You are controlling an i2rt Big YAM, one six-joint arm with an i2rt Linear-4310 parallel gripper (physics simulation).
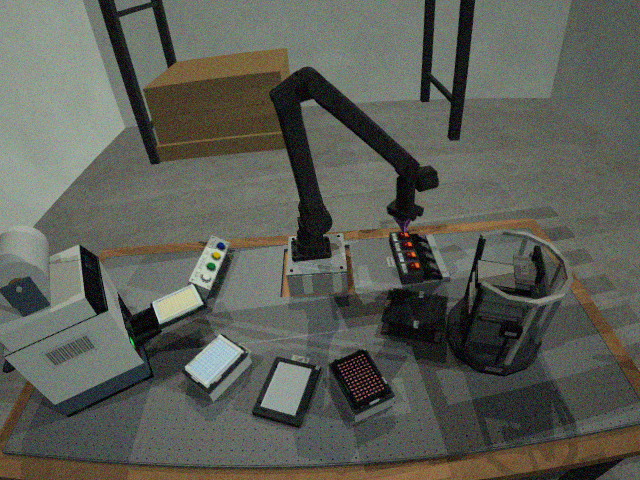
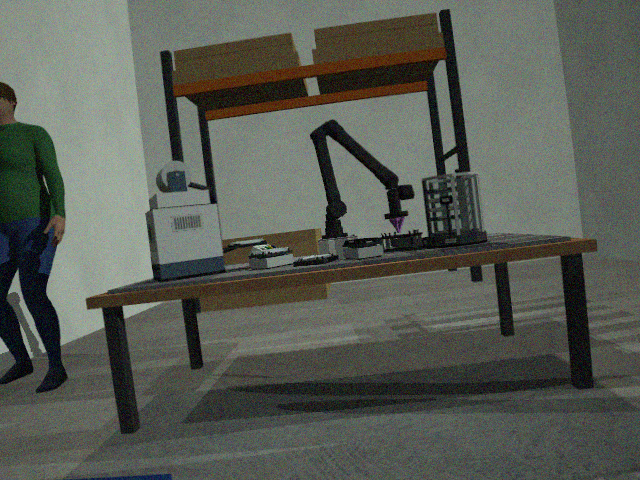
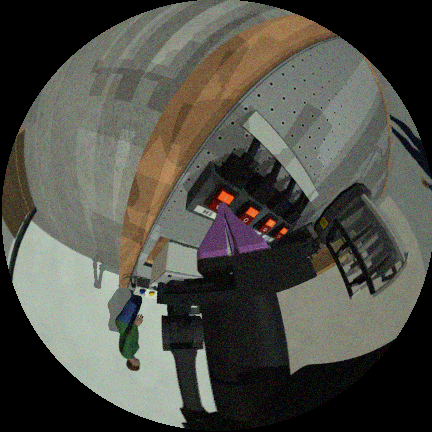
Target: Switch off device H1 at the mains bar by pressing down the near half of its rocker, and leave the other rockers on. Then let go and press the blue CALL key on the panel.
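Observation:
The mains bar stands at the back right. Its H1 rocker, beside the H1 label, glows orange on its far half. The other rockers also glow, such as the second and third. My gripper is shut and empty, pointing down, its purple tips at H1's near half and partly hiding it; contact cannot be told. The blue CALL key is at the far end of the panel, left of the arm base.
A black box and a clear-walled round carousel stand in front and right of the bar. The arm base stands between bar and panel. Plates and trays lie toward the front. A large white machine stands left.

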